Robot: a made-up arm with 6 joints.
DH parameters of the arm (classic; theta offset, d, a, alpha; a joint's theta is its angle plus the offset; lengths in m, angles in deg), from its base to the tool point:
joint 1: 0 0.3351 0 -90
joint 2: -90 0 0.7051 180
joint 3: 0 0 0 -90
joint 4: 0 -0.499 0 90
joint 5: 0 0.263 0 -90
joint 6: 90 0 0 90
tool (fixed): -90 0 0 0
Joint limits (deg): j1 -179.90..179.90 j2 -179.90..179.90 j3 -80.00..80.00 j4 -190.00..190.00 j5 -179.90..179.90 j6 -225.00..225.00
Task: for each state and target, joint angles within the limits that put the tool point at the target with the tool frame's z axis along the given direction. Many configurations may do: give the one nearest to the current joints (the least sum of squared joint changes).
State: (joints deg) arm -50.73 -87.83 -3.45 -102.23 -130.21 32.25
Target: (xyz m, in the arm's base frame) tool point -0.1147 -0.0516 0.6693 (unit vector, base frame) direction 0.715 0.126 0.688
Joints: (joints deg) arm -33.72 -61.67 -35.99 -66.09 -111.23 34.20
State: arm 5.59 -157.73 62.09 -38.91 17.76 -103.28
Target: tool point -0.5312 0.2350 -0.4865 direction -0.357 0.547 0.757
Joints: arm -33.31 -177.60 40.72 -68.76 0.03 -126.38
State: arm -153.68 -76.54 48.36 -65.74 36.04 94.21
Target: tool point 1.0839 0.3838 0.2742 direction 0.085 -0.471 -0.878
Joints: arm -167.14 -114.15 65.79 -59.66 36.73 87.80
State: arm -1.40 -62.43 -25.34 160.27 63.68 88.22
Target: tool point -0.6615 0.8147 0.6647 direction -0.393 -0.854 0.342
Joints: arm -38.01 -95.72 19.66 153.13 63.37 104.00
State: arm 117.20 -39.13 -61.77 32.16 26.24 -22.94
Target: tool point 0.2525 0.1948 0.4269 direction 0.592 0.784 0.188
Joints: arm 163.91 -76.25 -78.63 -12.10 44.78 -59.37
